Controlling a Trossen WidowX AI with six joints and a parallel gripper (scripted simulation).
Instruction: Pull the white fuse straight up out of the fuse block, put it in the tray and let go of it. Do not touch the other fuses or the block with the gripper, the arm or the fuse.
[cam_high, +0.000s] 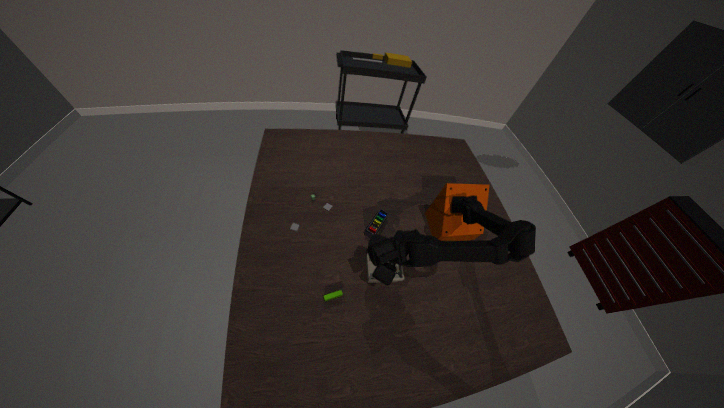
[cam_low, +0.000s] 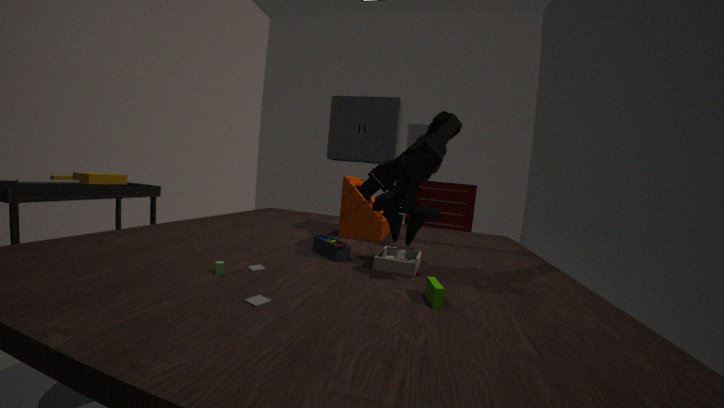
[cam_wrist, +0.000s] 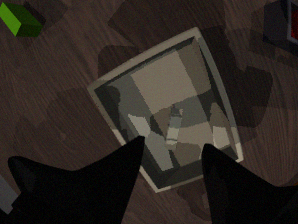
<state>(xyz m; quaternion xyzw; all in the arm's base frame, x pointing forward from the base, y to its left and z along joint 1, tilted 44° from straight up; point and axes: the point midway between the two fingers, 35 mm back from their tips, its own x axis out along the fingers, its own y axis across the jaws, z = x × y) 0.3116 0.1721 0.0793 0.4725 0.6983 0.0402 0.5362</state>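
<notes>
Now: gripper tip 3 cm above the white fuse. Round my gripper tip: red fuse 2 cm ahead, 15 cm to the right, 3 cm below; then yellow fuse 19 cm to the right, 3 cm below; then white tray 5 cm below.
</notes>
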